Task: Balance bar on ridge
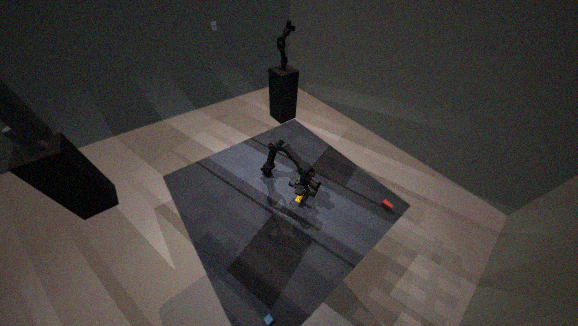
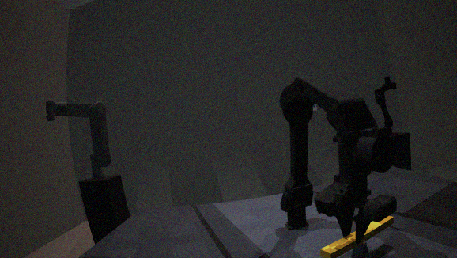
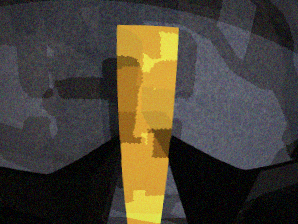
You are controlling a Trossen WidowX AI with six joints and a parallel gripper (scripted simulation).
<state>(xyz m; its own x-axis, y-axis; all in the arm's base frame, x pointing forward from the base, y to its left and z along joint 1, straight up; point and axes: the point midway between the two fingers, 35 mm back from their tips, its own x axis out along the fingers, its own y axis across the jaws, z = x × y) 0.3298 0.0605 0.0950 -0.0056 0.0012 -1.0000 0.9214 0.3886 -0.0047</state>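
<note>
Right now the bar is 3 cm to the left of my gripper tip and 1 cm behind it. Also, from my gripper tip: blue block 56 cm to the right, 41 cm ahead, 4 cm below; then red block 44 cm to the left, 41 cm ahead, 4 cm below.
</note>
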